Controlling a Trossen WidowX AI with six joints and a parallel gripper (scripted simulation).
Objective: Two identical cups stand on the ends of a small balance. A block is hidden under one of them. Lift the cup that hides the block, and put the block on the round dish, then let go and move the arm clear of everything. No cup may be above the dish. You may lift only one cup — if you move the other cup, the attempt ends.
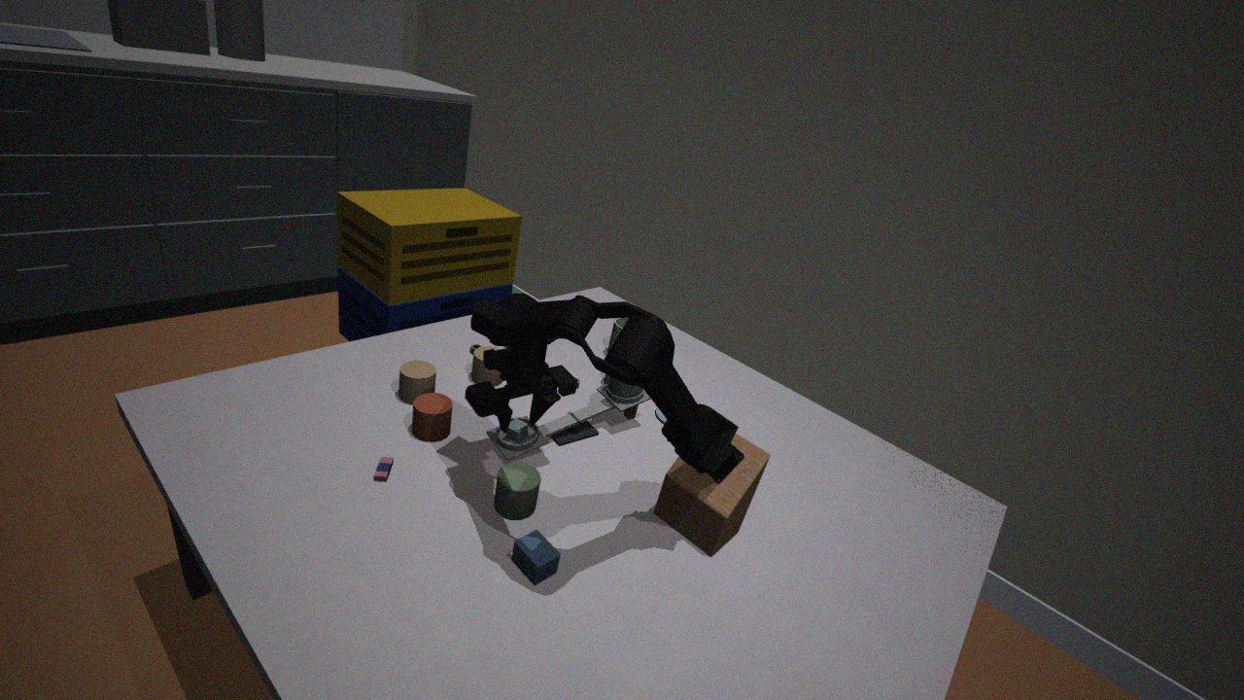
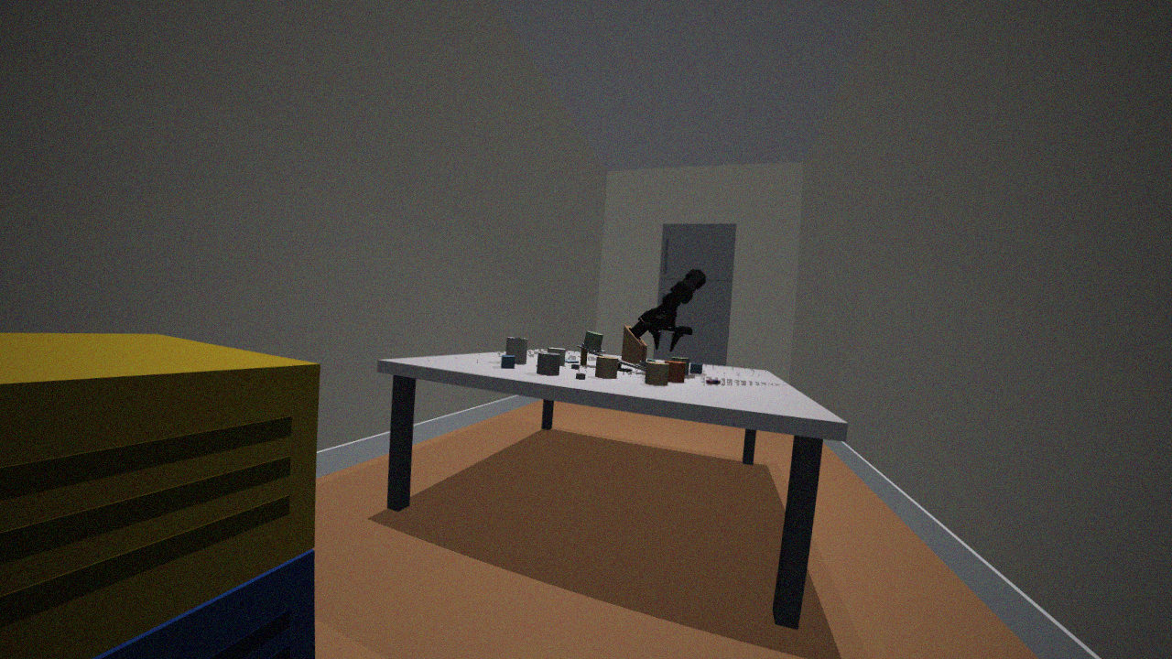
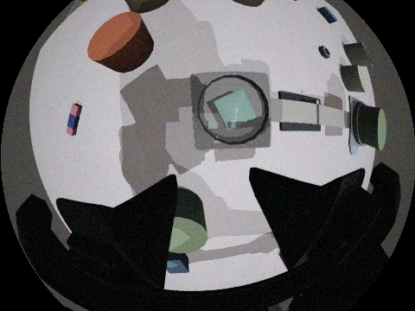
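Now: the pale blue round dish 43 cm to the right of my gripper tip, 9 cm below it and 4 cm behind it. Also, from my gripper tip: red-brown cylinder: 17 cm ahead, 9 cm to the left, 5 cm below; then balance: 17 cm to the right, 5 cm below, 3 cm ahead; then cup: 8 cm behind, 7 cm to the left, 5 cm below.
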